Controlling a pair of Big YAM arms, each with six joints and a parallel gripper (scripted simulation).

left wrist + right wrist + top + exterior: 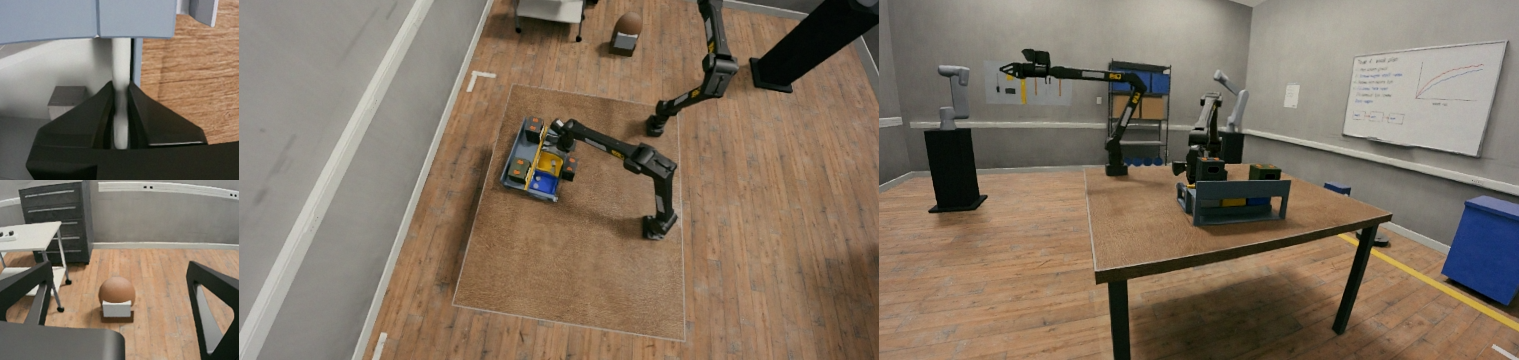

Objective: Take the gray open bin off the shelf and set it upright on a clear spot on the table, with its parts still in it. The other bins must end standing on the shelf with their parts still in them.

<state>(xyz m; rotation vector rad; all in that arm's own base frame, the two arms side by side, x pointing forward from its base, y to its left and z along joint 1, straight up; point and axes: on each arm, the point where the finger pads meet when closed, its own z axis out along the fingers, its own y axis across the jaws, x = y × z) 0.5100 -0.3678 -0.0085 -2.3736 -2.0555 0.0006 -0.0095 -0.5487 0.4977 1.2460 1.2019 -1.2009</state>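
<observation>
Right now the gray open bin is 8 cm ahead of my left hand, 1 cm to the right of it and 1 cm above it. The rest, counted from my left hand: blue-gray shelf 12 cm ahead, 10 cm to the left, 3 cm above; yellow bin 10 cm to the left, 10 cm ahead, 1 cm above; blue bin 21 cm to the left, 11 cm ahead, 1 cm above.
</observation>
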